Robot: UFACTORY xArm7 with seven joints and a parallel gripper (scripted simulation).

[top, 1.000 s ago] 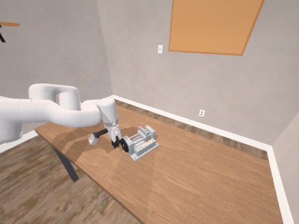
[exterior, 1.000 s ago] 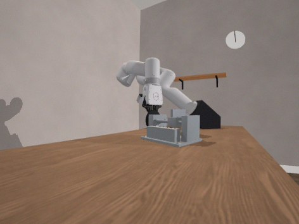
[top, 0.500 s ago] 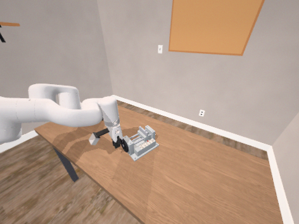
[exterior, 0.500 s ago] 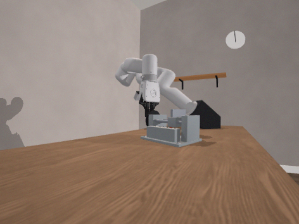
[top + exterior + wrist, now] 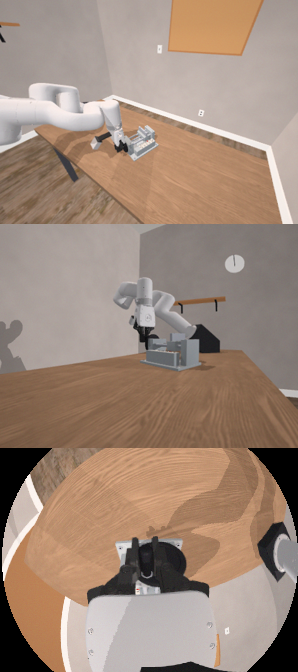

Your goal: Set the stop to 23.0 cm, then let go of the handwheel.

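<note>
Right now the handwheel is 2 cm to the left of my hand, 1 cm below it and 1 cm ahead of it. Round my hand: sliding stop block (15 cm to the left, 11 cm ahead, 1 cm below).
</note>
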